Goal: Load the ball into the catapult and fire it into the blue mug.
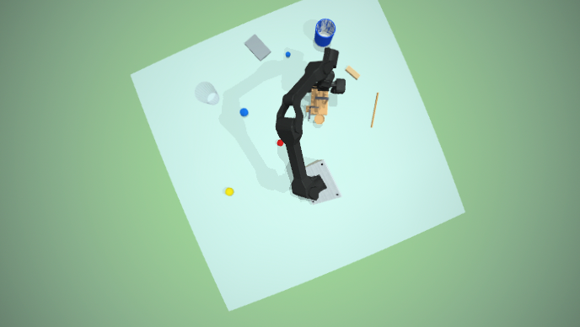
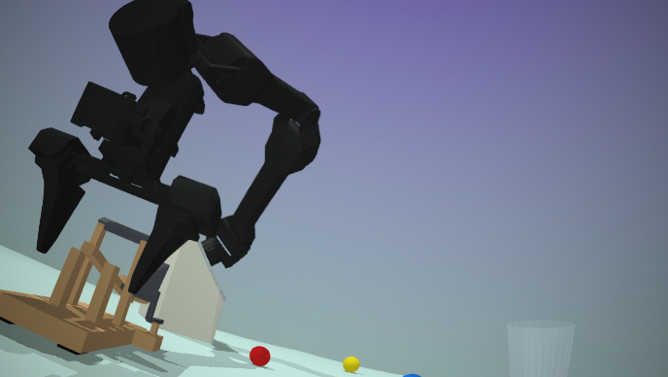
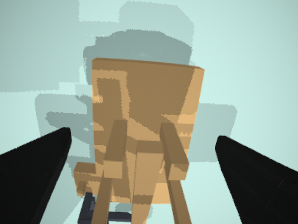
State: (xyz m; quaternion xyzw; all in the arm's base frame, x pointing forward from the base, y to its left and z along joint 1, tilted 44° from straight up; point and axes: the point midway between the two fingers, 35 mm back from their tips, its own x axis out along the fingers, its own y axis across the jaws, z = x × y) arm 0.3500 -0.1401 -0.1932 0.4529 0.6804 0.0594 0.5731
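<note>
The red ball is 28 cm to the left of my gripper tip, 11 cm behind it and 4 cm below it. Round my gripper tip: small wooden block (19 cm to the right, 5 cm below, 1 cm ahead); then small blue ball (24 cm ahead, 4 cm below, 3 cm to the left); then catapult (6 cm to the left, 5 cm behind).
</note>
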